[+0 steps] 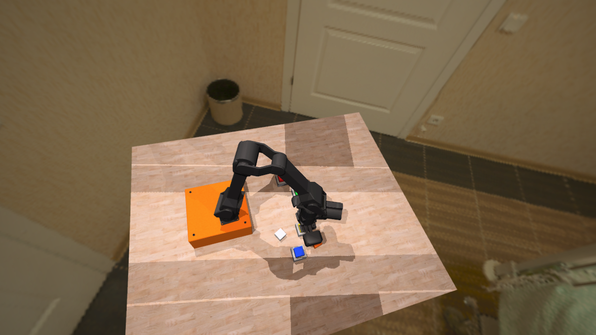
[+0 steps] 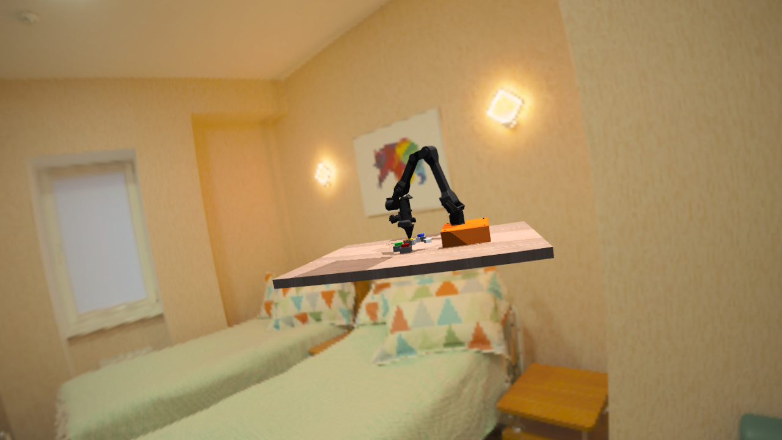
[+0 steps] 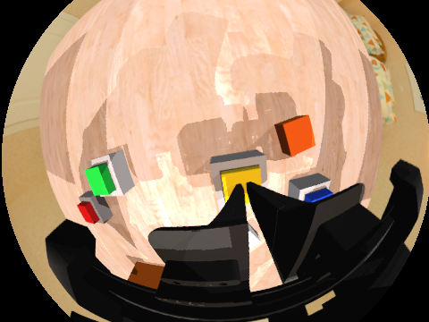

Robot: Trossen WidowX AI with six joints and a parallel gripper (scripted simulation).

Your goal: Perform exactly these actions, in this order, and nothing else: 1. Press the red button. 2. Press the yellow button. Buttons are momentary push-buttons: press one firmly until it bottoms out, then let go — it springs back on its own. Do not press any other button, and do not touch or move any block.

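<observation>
The yellow button lies 1 cm below my gripper tip. The rest, counted from my gripper tip: orange block (3 cm ahead, 7 cm to the right, 2 cm below); white block (9 cm behind, 1 cm to the left, 2 cm below); blue button (5 cm behind, 8 cm to the right).
</observation>
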